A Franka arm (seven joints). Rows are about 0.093 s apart.
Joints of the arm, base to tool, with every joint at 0 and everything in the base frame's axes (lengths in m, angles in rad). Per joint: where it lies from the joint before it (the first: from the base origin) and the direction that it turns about. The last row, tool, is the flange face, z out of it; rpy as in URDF.
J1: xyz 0 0 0.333 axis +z
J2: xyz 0 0 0 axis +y
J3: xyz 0 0 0.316 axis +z
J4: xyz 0.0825 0 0 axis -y
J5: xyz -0.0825 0 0.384 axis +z
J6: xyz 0 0 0 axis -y
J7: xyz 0.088 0 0 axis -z
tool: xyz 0 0 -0.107 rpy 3.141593 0 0
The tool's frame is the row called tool.
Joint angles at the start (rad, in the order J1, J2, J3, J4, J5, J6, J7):
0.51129, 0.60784, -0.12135, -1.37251, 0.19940, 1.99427, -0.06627
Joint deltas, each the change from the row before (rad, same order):
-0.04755, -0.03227, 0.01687, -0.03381, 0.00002, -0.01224, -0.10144
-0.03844, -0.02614, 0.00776, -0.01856, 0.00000, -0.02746, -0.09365
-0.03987, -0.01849, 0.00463, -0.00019, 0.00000, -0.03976, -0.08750
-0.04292, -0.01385, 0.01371, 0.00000, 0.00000, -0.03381, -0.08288
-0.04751, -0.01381, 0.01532, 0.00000, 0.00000, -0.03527, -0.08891
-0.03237, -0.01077, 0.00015, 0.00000, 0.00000, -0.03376, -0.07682
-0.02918, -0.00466, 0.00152, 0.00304, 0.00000, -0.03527, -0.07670
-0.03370, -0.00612, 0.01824, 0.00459, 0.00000, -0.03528, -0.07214
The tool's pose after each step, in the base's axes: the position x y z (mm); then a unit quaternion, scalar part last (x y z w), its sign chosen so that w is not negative. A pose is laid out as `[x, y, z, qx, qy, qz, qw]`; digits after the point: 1 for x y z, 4 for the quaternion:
[659.3, 276.0, 370.5, -0.9712, -0.2296, 0.0041, 0.0629]
[660.9, 252.2, 377.8, -0.9633, -0.2600, 0.0105, 0.0665]
[664.3, 227.3, 387.2, -0.9553, -0.2866, 0.0172, 0.0702]
[666.7, 205.5, 393.9, -0.9465, -0.3128, 0.0232, 0.0766]
[668.6, 181.7, 400.6, -0.9361, -0.3402, 0.0287, 0.0843]
[669.5, 159.7, 405.4, -0.9271, -0.3624, 0.0351, 0.0890]
[669.7, 141.0, 407.4, -0.9165, -0.3862, 0.0435, 0.0951]
[668.3, 128.6, 411.2, -0.9034, -0.4126, 0.0497, 0.1053]

